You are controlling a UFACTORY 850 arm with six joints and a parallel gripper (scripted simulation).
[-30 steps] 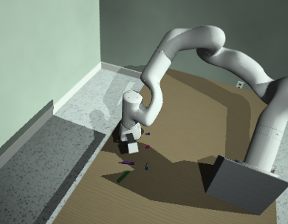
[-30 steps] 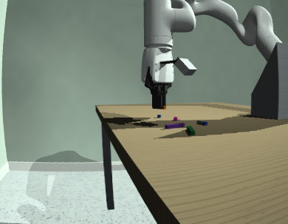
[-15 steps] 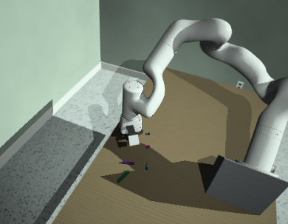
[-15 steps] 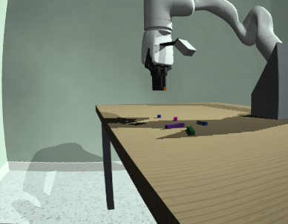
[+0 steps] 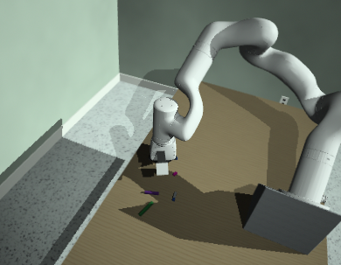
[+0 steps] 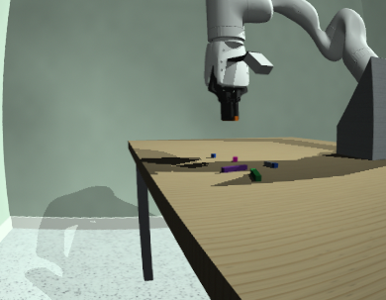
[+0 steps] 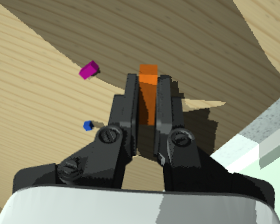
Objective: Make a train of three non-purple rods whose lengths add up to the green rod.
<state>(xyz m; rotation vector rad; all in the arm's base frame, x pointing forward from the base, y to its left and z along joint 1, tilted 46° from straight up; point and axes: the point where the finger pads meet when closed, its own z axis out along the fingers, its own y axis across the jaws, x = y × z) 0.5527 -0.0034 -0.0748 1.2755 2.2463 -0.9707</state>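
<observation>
Right now my hand is 8 cm past the grey rod, 3 cm to the right of it and 12 cm above it.
</observation>
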